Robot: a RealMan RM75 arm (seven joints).
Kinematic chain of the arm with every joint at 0, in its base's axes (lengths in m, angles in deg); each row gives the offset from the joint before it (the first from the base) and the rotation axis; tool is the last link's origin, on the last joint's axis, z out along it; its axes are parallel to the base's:
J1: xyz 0 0 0.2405 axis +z
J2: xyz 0 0 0 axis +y
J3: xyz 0 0 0.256 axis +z
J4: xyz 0 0 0 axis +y
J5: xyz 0 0 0.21 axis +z
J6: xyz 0 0 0 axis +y
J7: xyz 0 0 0.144 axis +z
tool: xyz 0 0 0
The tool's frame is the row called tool.
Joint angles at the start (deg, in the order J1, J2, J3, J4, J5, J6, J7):
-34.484 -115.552 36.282 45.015 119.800 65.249 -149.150
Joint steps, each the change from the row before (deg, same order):
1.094 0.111 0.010 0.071 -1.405 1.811 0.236
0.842 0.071 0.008 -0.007 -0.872 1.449 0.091
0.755 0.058 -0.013 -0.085 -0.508 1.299 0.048
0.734 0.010 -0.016 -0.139 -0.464 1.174 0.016
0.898 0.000 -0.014 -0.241 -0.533 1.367 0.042
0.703 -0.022 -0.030 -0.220 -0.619 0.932 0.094
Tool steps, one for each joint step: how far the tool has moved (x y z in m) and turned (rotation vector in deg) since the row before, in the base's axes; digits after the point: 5 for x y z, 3 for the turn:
-0.00262 -0.00674 0.00016 -0.648 -1.545 -0.236
-0.00228 -0.00561 -0.00042 -0.675 -1.141 -0.091
-0.00263 -0.00544 -0.00090 -0.769 -0.881 0.038
-0.00265 -0.00537 -0.00131 -0.738 -0.898 0.131
-0.00337 -0.00668 -0.00185 -0.898 -1.087 0.211
-0.00241 -0.00493 -0.00122 -0.471 -0.970 0.164

